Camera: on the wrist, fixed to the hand. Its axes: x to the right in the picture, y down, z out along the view.
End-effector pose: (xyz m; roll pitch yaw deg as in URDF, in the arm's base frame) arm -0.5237 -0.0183 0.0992 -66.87 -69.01 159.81
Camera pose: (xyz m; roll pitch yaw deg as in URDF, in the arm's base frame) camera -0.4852 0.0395 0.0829 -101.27 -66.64 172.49
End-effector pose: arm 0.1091 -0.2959 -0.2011 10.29 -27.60 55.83
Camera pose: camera 0.1352 -0.3004 -0.2674 -14.08 -32.01 59.27
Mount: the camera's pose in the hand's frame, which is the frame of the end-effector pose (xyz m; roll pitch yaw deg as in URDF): -0.0210 -0.0351 -0.0585 -22.78 -3.86 3.67
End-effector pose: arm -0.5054 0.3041 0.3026 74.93 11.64 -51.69
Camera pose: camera -0.4871 0.3574 0.2587 51.82 7.09 -54.49
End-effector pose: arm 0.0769 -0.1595 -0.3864 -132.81 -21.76 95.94
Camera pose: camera 0.1004 -0.2011 -0.3333 -155.58 -16.45 96.30
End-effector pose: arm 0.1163 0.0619 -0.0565 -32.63 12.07 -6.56
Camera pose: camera 0.0826 0.0043 -0.0818 -54.24 10.75 -1.30
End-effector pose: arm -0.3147 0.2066 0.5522 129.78 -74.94 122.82
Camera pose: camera -0.3629 0.1570 0.5346 126.53 -74.38 102.71
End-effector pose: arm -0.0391 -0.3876 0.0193 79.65 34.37 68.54
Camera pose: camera -0.1024 -0.4086 -0.0060 55.06 30.02 64.91
